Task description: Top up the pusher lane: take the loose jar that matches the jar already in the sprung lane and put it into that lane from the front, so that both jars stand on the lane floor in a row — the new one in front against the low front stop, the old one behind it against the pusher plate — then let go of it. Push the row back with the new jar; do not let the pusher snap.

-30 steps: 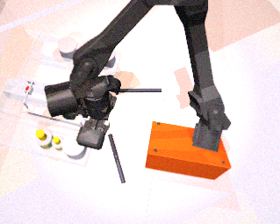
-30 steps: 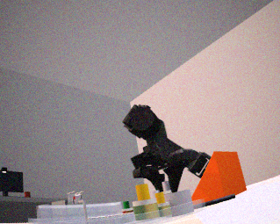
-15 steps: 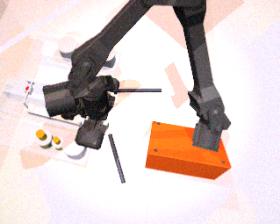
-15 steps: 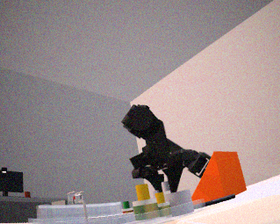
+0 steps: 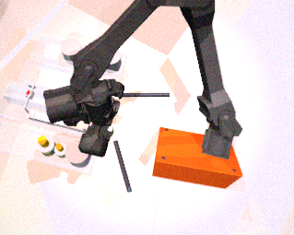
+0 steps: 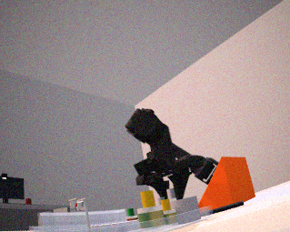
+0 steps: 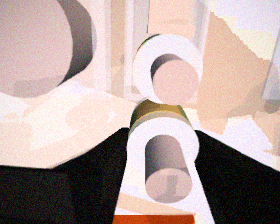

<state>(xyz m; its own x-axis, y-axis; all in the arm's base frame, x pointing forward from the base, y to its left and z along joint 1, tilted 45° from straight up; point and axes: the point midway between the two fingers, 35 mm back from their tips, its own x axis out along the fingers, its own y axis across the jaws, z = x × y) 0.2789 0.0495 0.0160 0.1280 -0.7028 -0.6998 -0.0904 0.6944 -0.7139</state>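
The lane lies 190 mm ahead of my gripper tip, 30 mm below it and 10 mm to the right of it.
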